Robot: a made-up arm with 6 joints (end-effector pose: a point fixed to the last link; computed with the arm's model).
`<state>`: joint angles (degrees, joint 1 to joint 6).
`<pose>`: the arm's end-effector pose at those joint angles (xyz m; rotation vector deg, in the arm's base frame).
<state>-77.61 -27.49 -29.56 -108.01 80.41 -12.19</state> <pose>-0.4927 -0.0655 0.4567 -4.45 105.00 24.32</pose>
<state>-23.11 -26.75 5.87 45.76 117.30 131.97</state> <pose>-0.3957 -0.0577 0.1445 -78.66 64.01 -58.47</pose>
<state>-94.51 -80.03 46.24 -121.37 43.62 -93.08</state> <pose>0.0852 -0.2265 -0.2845 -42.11 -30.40 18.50</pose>
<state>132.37 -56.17 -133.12 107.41 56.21 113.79</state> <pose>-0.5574 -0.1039 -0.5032 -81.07 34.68 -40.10</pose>
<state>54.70 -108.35 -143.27 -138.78 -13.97 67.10</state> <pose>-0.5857 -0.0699 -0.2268 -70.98 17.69 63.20</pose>
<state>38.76 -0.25 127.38 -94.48 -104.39 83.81</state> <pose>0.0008 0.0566 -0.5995 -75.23 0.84 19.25</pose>
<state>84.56 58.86 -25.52 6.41 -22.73 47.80</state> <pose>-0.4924 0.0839 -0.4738 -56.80 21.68 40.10</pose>
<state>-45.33 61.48 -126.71 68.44 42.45 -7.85</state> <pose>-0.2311 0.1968 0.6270 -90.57 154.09 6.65</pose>
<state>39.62 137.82 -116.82 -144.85 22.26 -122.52</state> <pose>0.4341 0.7760 0.4422 8.22 -104.78 -4.59</pose>
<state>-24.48 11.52 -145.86 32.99 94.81 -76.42</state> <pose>0.3260 0.1069 0.5509 52.77 -100.26 -72.94</pose>
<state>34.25 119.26 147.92 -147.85 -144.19 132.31</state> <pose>0.4567 0.2692 0.5212 -118.36 -102.89 -50.67</pose>
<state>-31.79 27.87 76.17 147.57 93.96 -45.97</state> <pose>0.1847 0.1568 -0.0320 24.67 69.93 -159.87</pose>
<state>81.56 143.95 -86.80 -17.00 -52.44 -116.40</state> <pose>-0.5236 0.3310 0.5519 116.78 -23.34 35.65</pose>
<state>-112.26 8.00 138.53 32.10 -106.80 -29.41</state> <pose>-0.0811 0.4923 0.7080 78.34 4.84 -14.63</pose>
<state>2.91 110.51 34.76 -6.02 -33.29 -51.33</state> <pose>0.1519 0.7537 0.7065 1.18 -165.17 -3.17</pose>
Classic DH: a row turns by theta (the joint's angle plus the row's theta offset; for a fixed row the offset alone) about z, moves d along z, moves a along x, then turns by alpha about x. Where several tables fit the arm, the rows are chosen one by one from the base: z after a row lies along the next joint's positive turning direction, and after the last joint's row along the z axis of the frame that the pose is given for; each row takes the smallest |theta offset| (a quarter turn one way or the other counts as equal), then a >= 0, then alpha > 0; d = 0 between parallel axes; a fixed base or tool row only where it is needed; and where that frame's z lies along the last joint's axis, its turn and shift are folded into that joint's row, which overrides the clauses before.
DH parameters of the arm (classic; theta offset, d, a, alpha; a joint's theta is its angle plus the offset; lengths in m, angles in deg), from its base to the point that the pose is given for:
base (fixed): -90 0.093 0 90
joint 1: 90 0.061 0.256 90
joint 2: 0 -0.144 -0.085 -90
joint 3: -90 0.016 0.041 -90
joint 4: 0 0.232 -0.091 90
joint 5: -90 -0.002 0.118 90
joint 6: 90 0.439 0.087 -90
tool (fixed): 180 -0.375 0 0

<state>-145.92 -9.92 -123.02 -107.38 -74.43 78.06</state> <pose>0.2922 0.4424 -0.1556 2.25 -37.36 -10.07</pose>
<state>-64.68 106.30 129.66 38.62 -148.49 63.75</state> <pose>0.1626 0.2791 0.9529 94.39 -24.07 5.05</pose>
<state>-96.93 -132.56 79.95 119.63 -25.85 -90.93</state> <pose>0.3785 -0.8447 0.3786 -76.73 -78.43 -92.92</pose>
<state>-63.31 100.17 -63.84 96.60 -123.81 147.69</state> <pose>-0.1298 -0.6837 0.0744 -131.79 26.58 50.06</pose>
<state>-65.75 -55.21 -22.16 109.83 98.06 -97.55</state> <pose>-0.1730 0.0296 0.6816 -62.40 164.56 13.92</pose>
